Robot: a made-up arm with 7 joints. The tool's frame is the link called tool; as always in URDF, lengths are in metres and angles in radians. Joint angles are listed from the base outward.
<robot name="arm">
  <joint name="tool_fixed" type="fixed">
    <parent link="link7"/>
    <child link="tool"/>
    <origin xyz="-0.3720 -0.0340 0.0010" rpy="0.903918 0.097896 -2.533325"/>
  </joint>
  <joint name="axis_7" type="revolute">
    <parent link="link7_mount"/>
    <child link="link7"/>
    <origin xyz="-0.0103 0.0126 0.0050" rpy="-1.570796 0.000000 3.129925"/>
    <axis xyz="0 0 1"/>
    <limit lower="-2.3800" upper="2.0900"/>
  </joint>
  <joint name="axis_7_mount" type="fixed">
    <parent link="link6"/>
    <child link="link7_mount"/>
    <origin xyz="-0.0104 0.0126 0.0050"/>
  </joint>
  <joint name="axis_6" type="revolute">
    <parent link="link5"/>
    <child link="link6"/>
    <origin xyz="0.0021 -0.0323 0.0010" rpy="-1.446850 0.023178 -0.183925"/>
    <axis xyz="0 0 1"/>
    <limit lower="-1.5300" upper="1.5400"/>
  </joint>
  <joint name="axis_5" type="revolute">
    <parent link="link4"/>
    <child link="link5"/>
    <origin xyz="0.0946 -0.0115 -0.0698" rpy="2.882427 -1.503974 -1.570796"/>
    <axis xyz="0 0 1"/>
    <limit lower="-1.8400" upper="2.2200"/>
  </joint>
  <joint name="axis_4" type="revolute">
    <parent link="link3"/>
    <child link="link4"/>
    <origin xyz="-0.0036 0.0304 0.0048" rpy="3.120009 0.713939 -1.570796"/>
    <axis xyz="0 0 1"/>
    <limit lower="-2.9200" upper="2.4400"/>
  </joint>
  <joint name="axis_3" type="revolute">
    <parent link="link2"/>
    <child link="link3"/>
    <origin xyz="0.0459 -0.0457 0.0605" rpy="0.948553 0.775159 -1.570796"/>
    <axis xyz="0 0 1"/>
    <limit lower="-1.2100" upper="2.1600"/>
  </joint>
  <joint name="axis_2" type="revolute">
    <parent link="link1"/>
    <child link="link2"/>
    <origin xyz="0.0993 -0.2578 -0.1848" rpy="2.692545 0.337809 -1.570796"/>
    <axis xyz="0 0 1"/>
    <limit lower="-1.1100" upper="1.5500"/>
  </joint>
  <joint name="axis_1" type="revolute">
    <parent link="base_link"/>
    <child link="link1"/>
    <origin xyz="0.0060 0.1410 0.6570" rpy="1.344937 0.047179 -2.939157"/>
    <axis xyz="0 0 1"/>
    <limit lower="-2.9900" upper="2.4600"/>
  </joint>
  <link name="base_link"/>
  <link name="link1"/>
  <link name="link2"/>
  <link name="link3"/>
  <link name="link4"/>
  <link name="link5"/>
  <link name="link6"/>
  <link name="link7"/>
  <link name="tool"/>
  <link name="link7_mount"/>
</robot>
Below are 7 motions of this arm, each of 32 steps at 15 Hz.
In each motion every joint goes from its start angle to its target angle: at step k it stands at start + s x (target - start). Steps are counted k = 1, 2, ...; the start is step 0. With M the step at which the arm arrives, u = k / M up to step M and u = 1 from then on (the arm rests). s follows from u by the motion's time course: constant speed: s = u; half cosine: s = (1 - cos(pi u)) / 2; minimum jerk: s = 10 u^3 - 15 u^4 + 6 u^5.
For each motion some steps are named. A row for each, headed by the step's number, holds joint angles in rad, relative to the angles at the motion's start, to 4 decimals.
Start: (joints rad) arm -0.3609 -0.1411 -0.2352 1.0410 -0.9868 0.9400 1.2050
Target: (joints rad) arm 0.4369 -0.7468 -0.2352 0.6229 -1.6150 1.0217 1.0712
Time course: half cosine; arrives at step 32
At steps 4, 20, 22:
4: 0.0304 -0.0231 0.0000 -0.0159 -0.0239 0.0031 -0.0051
20: 0.5516 -0.4187 0.0000 -0.2890 -0.4343 0.0565 -0.0925
22: 0.6205 -0.4711 0.0000 -0.3252 -0.4886 0.0635 -0.1041

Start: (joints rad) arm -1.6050 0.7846 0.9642 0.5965 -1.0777 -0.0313 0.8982
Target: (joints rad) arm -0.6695 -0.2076 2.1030 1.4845 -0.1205 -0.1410 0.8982
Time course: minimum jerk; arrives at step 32
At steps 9, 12, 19, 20, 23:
9: 0.1302 -0.1381 0.1585 0.1236 0.1332 -0.0153 0.0000
12: 0.2575 -0.2731 0.3134 0.2444 0.2634 -0.0302 0.0000
19: 0.6284 -0.6665 0.7649 0.5965 0.6430 -0.0737 0.0000
20: 0.6780 -0.7191 0.8254 0.6436 0.6938 -0.0795 0.0000
23: 0.8053 -0.8541 0.9803 0.7644 0.8240 -0.0944 0.0000

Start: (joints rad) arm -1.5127 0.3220 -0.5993 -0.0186 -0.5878 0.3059 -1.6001
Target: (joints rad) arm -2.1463 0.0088 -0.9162 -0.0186 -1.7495 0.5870 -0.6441
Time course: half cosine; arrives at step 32
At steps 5, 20, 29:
5: -0.0374 -0.0185 -0.0187 0.0000 -0.0686 0.0166 0.0564
20: -0.4380 -0.2165 -0.2191 0.0000 -0.8031 0.1943 0.6609
29: -0.6200 -0.3065 -0.3101 0.0000 -1.1367 0.2750 0.9354

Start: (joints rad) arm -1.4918 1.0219 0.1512 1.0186 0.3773 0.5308 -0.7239
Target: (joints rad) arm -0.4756 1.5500 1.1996 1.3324 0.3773 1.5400 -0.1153
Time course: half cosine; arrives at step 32
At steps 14, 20, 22, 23, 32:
14: 0.4090 0.2125 0.4219 0.1263 0.0000 0.4062 0.2449
20: 0.7025 0.3651 0.7248 0.2169 0.0000 0.6977 0.4208
22: 0.7904 0.4107 0.8154 0.2441 0.0000 0.7849 0.4734
23: 0.8304 0.4316 0.8567 0.2564 0.0000 0.8247 0.4973
32: 1.0162 0.5281 1.0484 0.3138 0.0000 1.0092 0.6086

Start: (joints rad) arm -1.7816 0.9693 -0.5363 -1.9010 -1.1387 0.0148 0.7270
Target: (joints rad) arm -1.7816 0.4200 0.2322 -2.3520 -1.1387 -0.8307 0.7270
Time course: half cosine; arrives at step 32
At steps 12, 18, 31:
12: 0.0000 -0.1695 0.2372 -0.1392 0.0000 -0.2610 0.0000
18: 0.0000 -0.3282 0.4592 -0.2695 0.0000 -0.5052 0.0000
31: 0.0000 -0.5480 0.7666 -0.4499 0.0000 -0.8435 0.0000

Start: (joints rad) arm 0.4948 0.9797 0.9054 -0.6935 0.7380 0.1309 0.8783
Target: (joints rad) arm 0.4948 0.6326 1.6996 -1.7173 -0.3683 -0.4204 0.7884
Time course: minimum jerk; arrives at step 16
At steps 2, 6, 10, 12, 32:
2: 0.0000 -0.0056 0.0127 -0.0164 -0.0178 -0.0088 -0.0014
6: 0.0000 -0.0955 0.2186 -0.2818 -0.3045 -0.1517 -0.0247
10: 0.0000 -0.2516 0.5756 -0.7420 -0.8018 -0.3996 -0.0652
12: 0.0000 -0.3112 0.7120 -0.9178 -0.9918 -0.4942 -0.0806
32: 0.0000 -0.3471 0.7942 -1.0238 -1.1063 -0.5513 -0.0899

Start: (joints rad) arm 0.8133 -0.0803 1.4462 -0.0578 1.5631 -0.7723 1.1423
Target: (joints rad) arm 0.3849 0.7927 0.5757 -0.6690 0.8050 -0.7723 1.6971
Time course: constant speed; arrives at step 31
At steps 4, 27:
4: -0.0553 0.1126 -0.1123 -0.0789 -0.0978 0.0000 0.0716
27: -0.3731 0.7604 -0.7582 -0.5323 -0.6603 0.0000 0.4832

